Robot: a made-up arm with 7 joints.
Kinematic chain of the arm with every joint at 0, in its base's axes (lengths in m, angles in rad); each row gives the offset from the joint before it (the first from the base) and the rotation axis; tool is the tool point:
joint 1: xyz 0 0 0.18 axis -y
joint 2: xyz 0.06 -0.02 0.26 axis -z
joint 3: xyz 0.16 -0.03 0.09 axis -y
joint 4: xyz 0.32 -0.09 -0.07 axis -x
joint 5: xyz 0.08 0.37 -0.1 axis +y
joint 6: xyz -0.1 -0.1 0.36 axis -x
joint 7: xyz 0.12 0 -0.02 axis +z
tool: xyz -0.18 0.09 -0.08
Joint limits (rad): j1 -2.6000..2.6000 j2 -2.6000..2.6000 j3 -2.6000..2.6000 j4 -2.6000..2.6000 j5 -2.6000..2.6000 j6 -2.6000..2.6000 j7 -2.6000..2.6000
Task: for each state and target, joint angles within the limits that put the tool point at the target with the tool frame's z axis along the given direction. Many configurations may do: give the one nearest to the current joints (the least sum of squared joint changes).
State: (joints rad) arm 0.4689 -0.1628 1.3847 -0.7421 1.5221 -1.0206 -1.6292
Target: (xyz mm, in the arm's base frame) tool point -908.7 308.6 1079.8 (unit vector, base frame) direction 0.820 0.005 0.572
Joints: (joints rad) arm 0.8318 -0.5163 1.4601 -1.0779 1.6407 -1.6970 -1.7472
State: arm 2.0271 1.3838 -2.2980 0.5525 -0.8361 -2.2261 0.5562
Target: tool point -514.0 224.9 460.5 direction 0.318 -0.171 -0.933
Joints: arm 1.3616 1.4693 -2.1503 0.4256 -1.4680 -1.9585 0.7478
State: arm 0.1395 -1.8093 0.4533 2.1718 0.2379 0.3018 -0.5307
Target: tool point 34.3 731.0 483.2 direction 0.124 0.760 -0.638
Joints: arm 0.5019 -1.8495 0.5532 2.4394 0.4527 0.6697 -0.5426
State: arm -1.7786 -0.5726 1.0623 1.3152 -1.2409 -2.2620 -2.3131
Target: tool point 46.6 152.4 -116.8 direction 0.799 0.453 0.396
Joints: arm -1.2909 -1.1898 0.4146 1.9711 -1.6228 -2.3250 -2.4307
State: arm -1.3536 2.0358 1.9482 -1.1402 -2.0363 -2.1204 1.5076
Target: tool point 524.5 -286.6 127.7 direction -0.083 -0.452 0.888
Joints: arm -0.9978 1.9750 1.2459 -0.8038 -1.5852 -2.2425 0.9419
